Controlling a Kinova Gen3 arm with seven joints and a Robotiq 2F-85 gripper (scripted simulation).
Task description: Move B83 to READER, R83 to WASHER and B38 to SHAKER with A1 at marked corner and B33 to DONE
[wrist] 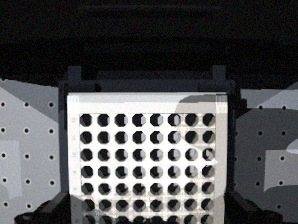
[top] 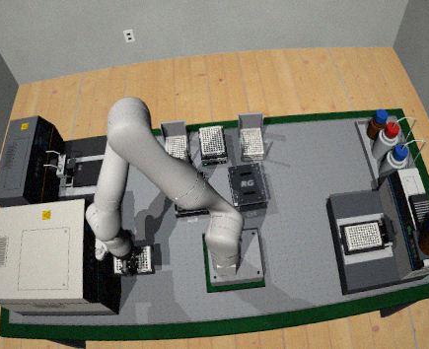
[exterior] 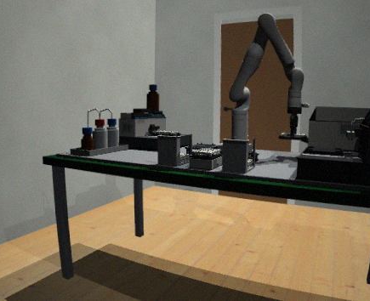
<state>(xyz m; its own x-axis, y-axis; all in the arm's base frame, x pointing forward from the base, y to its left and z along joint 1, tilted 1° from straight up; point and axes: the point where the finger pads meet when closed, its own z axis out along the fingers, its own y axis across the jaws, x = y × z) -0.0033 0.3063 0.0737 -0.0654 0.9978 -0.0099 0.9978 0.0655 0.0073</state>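
Now: the dark reader tray 2 cm below my hand. From my hand the other things lie so: N6 nest 29 cm ahead, 18 cm to the right, 9 cm below; then washer tray 36 cm ahead, 19 cm to the left, 4 cm below; then white reader housing 2 cm behind, 29 cm to the left, 11 cm above.
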